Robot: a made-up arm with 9 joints. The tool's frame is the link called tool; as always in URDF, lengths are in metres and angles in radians.
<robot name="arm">
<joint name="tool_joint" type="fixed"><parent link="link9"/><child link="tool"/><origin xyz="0 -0.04 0" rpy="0 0 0"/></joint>
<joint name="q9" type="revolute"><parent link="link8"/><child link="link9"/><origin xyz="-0.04 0.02 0.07" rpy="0 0 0"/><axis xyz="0 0 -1"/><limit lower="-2.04" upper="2.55" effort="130" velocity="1.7"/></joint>
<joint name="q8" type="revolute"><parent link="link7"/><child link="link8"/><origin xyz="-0.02 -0.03 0.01" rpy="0 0 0"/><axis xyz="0.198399 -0.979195 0.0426"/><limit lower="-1.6" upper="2.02" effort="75" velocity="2.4"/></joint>
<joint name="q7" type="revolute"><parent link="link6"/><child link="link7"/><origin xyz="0.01 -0.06 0" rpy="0 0 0"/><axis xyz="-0.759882 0.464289 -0.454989"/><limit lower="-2.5" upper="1.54" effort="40" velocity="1.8"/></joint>
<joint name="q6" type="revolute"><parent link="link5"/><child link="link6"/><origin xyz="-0.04 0.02 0.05" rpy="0 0 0"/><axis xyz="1 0 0"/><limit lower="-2.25" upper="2.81" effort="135" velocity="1.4"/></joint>
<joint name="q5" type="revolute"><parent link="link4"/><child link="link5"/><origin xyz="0.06 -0.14 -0.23" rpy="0 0 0"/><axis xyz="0.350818 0.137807 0.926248"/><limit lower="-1.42" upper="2.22" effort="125" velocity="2.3"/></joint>
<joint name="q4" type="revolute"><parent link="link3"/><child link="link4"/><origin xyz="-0.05 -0.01 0.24" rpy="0 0 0"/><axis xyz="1 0 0"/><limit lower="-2.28" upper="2.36" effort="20" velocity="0.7"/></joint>
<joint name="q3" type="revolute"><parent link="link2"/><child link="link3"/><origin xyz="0.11 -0.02 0.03" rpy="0 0 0"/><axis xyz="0 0 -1"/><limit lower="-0.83" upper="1.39" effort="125" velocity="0.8"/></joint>
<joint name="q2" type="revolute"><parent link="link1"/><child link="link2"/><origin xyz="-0.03 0.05 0.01" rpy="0 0 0"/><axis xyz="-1 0 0"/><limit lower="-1.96" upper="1.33" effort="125" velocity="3.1"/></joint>
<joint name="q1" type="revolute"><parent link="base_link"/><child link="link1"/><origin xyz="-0.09 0.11 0.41" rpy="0 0 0"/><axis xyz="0 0 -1"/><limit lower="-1.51" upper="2.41" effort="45" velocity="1.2"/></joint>
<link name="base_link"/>
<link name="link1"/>
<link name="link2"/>
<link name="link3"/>
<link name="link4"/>
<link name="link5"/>
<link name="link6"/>
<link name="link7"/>
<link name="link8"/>
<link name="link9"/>
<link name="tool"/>
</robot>
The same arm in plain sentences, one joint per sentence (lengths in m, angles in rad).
The arm has nine revolute joints in a row. What follows holds with every joint at zero, and every direction is one of the base frame's. The first joint is mounted 0.09 m along -x and 0.11 m along +y and 0.41 m along +z from the base frame's origin and rotates about -z, from -1.51 to 2.41 rad. The second joint is mounted 0.03 m along -x and 0.05 m along +y and 0.01 m along +z from the first joint and rotates about -x, from -1.96 to 1.33 rad. The third joint is mounted 0.11 m along +x and 0.02 m along -y and 0.03 m along +z from the second joint and rotates about -z, from -0.83 to 1.39 rad. The fourth joint is mounted 0.05 m along -x and 0.01 m along -y and 0.24 m along +z from the third joint and rotates about +x, from -2.28 to 2.36 rad. The fifth joint is mounted 0.06 m along +x and 0.14 m along -y and 0.23 m along -z from the fourth joint and rotates about the direction (0.350818, 0.137807, 0.926248), from -1.42 to 2.22 rad. The sixth joint is mounted 0.04 m along -x and 0.02 m along +y and 0.05 m along +z from the fifth joint and rotates about +x, from -2.25 to 2.81 rad. The seventh joint is mounted 0.01 m along +x and 0.06 m along -y from the sixth joint and rotates about the direction (-0.759882, 0.464289, -0.454989), from -2.5 to 1.54 rad. The eighth joint is mounted 0.02 m along -x and 0.03 m along -y and 0.01 m along +z from the seventh joint and rotates about the direction (0.198399, -0.979195, 0.0426), from -1.6 to 2.02 rad. The ninth joint is mounted 0.04 m along -x and 0.02 m along +y and 0.07 m along +z from the eighth joint and rotates about -z, from -2.04 to 2.55 rad. The tool frame, which is the frame that the pose is given for, is mounted 0.04 m along -y from the ninth joint; its axes are parallel to the base frame's.
